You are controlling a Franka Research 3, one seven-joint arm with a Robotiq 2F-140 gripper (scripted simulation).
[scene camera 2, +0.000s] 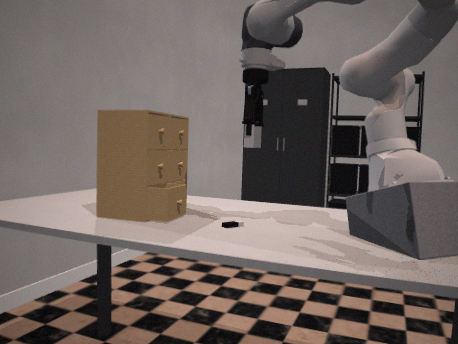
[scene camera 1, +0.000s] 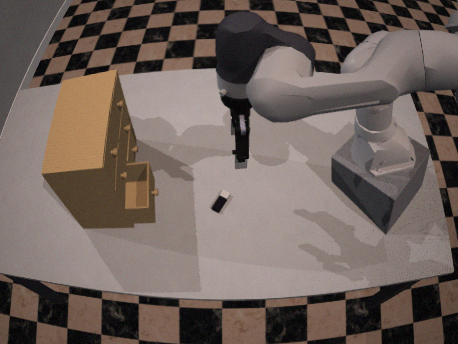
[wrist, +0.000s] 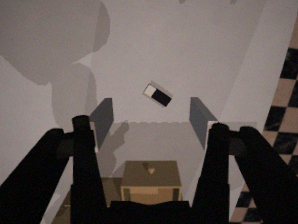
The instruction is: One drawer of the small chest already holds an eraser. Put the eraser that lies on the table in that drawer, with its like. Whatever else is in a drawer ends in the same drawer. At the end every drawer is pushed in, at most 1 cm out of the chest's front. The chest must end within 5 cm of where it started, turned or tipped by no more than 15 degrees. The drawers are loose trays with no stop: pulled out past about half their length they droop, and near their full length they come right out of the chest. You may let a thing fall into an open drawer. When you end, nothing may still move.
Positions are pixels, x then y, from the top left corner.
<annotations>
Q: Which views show the drawer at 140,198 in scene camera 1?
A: Scene camera 2, scene camera 1 and the wrist view: all of them.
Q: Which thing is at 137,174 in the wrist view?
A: A drawer.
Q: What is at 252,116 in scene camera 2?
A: The gripper.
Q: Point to a drawer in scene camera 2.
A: At 165,201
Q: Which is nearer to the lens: the wooden chest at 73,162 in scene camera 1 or the drawer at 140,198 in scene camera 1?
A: The wooden chest.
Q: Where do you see a wooden chest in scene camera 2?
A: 122,135
</annotations>
